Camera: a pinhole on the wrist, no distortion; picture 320 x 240 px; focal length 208.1 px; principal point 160.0 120.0 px. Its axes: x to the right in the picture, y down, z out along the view. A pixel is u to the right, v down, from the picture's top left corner.
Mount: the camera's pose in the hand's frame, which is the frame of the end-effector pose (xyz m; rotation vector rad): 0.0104 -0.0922 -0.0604 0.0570 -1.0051 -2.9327
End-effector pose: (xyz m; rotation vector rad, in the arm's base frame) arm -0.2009 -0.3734 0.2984 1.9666 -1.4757 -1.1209
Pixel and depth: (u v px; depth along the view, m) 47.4 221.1 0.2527
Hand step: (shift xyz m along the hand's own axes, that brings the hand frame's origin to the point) 0.1381 -0.0275 0.2173
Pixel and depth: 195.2 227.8 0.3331
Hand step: -0.0572 -0.0273 0.3072
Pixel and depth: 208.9 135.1 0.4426
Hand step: -0.1138 0.1481 0.3064
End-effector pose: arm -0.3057 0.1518 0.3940 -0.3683 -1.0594 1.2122
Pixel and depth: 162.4 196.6 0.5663
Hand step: -0.0177 0.0897 0.5143
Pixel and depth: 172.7 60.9 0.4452
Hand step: -0.0415 0.2787 0.2128
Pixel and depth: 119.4 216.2 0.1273
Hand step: 0.0307 -0.0594 0.0767
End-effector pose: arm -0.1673 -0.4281 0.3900 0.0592 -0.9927 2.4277
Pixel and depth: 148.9 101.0 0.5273
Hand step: 0.0119 0.2700 0.3268
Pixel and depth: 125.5 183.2 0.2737
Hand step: 0.0448 0.0121 0.2076
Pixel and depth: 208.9 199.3 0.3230
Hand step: -0.0776 0.0046 0.2684
